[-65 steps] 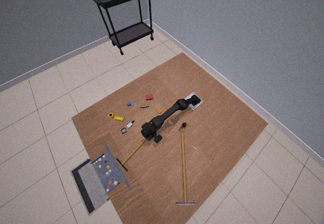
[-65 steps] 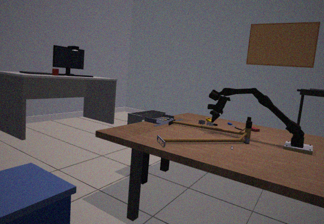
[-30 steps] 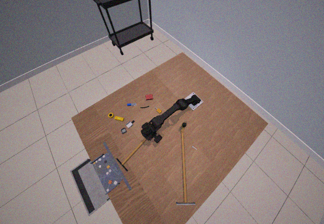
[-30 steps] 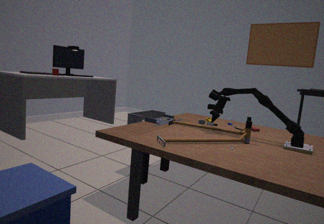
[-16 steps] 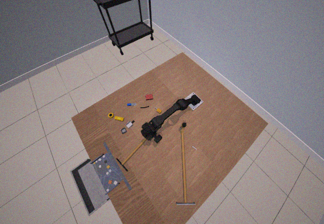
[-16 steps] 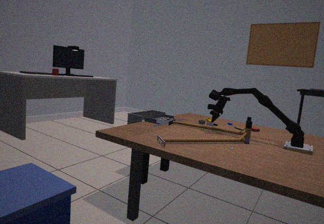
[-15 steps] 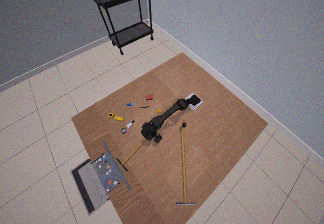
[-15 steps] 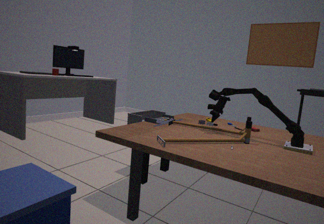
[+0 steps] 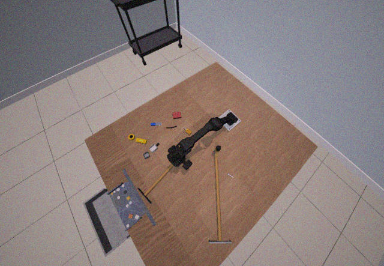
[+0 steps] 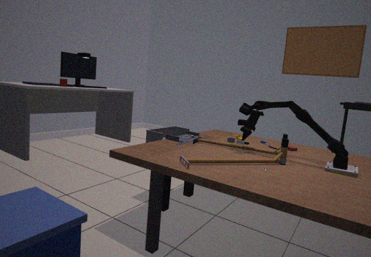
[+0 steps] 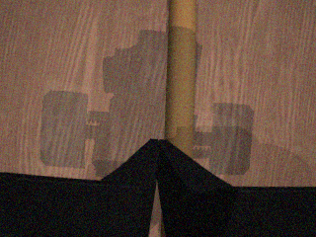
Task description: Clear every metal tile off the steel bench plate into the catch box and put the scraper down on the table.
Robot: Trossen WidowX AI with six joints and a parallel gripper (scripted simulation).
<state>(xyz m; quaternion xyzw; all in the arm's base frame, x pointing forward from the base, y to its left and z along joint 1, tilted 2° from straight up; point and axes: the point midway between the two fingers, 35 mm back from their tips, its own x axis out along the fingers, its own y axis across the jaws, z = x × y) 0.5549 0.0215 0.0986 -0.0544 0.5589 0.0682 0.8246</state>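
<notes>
My gripper tip is 3 cm short of the long scraper, 1 cm to the left of it and 1 cm above it. From my gripper tip the other things lie so: scoop: 8 cm ahead, 22 cm to the right, 6 cm below; grey box: 17 cm ahead, 20 cm to the right, 6 cm below; yellow ribbed bit: 22 cm behind, 17 cm to the right, 5 cm below.
</notes>
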